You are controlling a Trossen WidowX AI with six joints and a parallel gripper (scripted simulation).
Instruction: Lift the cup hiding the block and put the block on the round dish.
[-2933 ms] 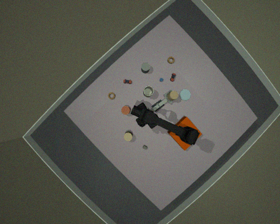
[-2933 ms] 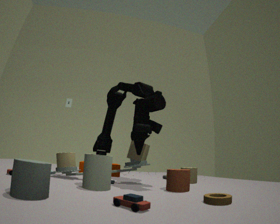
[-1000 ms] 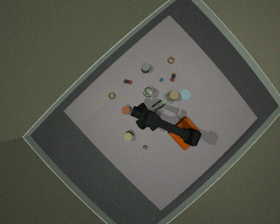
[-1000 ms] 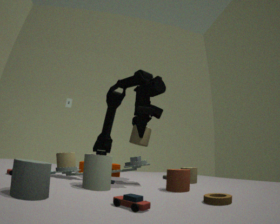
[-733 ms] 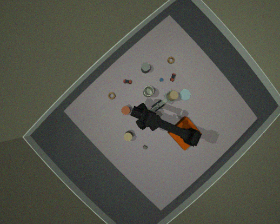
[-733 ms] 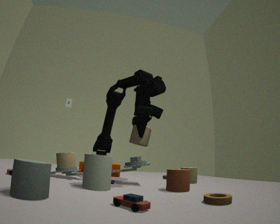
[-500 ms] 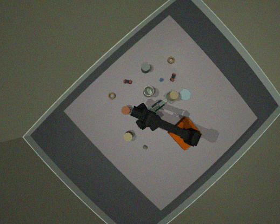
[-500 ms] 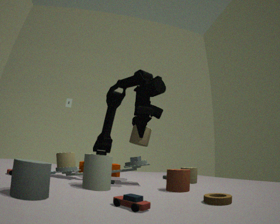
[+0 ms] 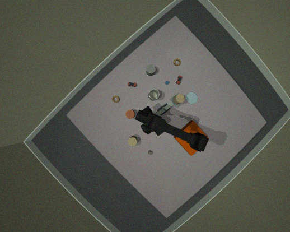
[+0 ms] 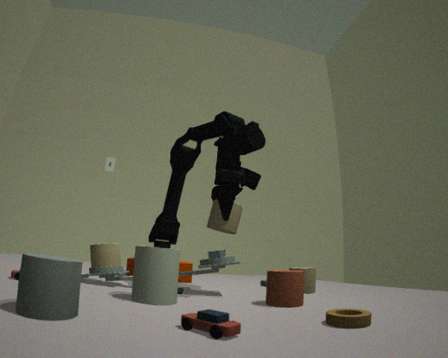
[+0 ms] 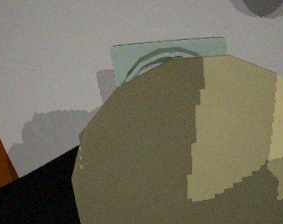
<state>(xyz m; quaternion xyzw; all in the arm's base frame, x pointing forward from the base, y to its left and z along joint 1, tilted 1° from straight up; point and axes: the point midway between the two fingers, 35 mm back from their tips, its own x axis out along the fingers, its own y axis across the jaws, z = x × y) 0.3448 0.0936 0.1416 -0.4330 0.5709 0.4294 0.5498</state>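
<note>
The grey block is 10 mm to the right of my gripper tip and 80 mm below it. Also, from my gripper tip: hollow pale cylinder 110 mm ahead, 160 mm to the right, 130 mm below; then blue piece 90 mm ahead, 320 mm to the right, 160 mm below; then orange cylinder 150 mm ahead, 60 mm to the left, 130 mm below.
</note>
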